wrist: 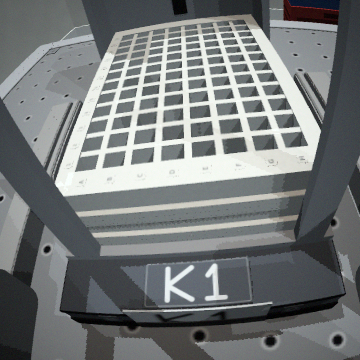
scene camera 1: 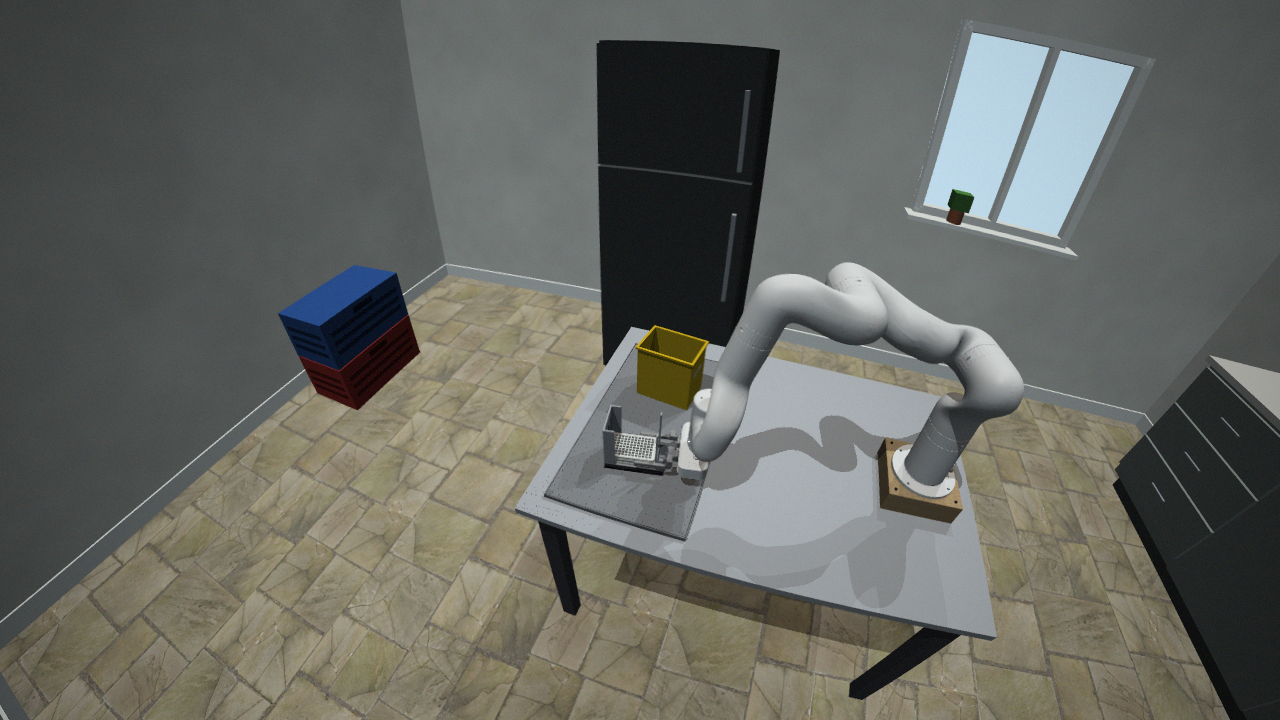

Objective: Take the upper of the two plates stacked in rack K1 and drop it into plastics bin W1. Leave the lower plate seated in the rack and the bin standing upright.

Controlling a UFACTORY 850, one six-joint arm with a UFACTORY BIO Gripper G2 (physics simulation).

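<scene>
The white gridded upper plate [scene camera 1: 633,447] [wrist: 187,95] lies level on the lower plate [wrist: 195,227], whose front edge shows below it in the wrist view. Both are in the dark grey rack K1 [scene camera 1: 611,438] [wrist: 110,285], between its uprights. My gripper [scene camera 1: 657,451] [wrist: 190,117] reaches in from the robot's side and is shut on the upper plate, with one finger along each long side. Whether the fingers also touch the lower plate is hidden. The yellow bin W1 [scene camera 1: 669,376] stands upright behind the rack in the scene view.
The rack and bin stand on a perforated grey board [scene camera 1: 626,513] on the table [scene camera 1: 805,546]. Rack uprights rise at the corners near my fingers, with a tall end wall at the far side. The arm's wooden base [scene camera 1: 920,505] is at the table's right end.
</scene>
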